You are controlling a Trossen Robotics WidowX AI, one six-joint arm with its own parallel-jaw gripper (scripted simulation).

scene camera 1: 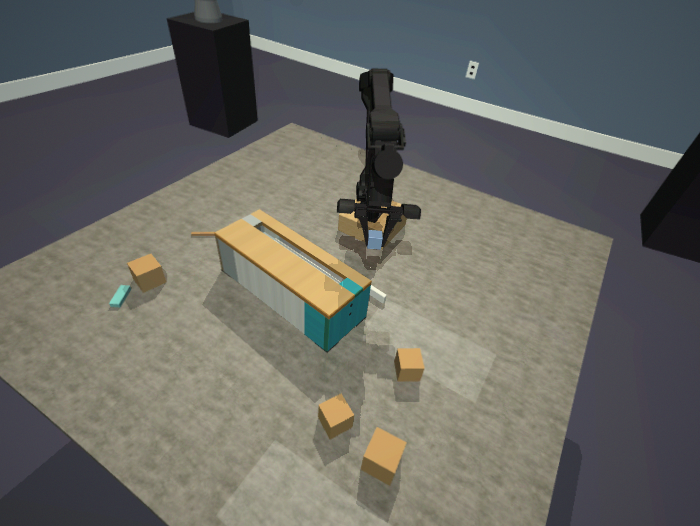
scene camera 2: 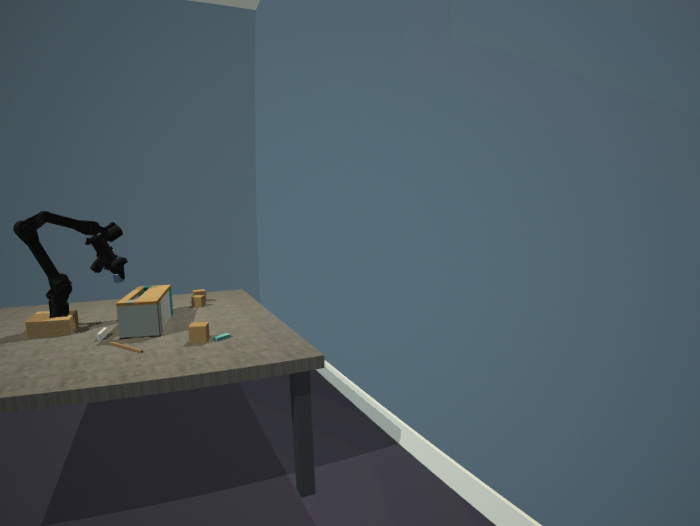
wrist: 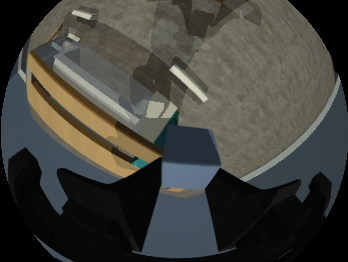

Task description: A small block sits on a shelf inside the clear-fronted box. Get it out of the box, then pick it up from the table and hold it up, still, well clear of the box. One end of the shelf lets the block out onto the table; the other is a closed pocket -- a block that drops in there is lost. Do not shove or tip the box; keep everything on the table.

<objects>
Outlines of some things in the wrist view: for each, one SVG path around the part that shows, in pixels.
The gripper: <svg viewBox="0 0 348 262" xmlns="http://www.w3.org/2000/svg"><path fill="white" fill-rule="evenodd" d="M8 162L9 188L25 223L37 239L43 241L58 255L74 262L291 262L307 247L327 219L324 213L332 195L332 181L328 180L323 172L313 176L308 185L307 199L302 203L298 196L295 196L302 179L296 179L280 187L276 185L275 188L260 189L219 168L205 189L206 199L209 201L207 204L213 220L214 235L217 237L215 241L218 244L218 251L236 249L213 256L163 259L131 252L141 252L145 245L154 205L161 189L162 158L153 160L146 167L139 168L134 174L122 177L112 184L88 179L66 168L58 168L58 181L69 199L62 205L61 209L64 212L61 215L54 211L41 188L40 179L43 172L28 148L24 147L24 150L17 151Z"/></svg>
A long box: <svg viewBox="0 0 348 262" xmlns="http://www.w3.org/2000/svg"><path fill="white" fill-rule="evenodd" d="M173 63L169 69L171 73L205 103L209 99L205 90L197 85L185 70ZM29 51L29 103L32 104L33 110L37 111L37 115L40 115L44 122L74 150L80 151L92 162L122 177L134 174L139 168L162 158L167 126L179 124L177 106L166 96L162 96L158 91L153 94L153 91L147 90L108 59L82 45L81 38L70 33ZM72 11L73 15L85 19L98 18L98 14L88 13L86 10Z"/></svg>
A light-blue block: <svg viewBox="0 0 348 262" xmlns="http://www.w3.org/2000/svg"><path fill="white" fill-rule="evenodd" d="M169 124L167 126L165 148L163 148L161 187L206 189L220 168L217 143L215 143L213 130L211 128Z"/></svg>
</objects>
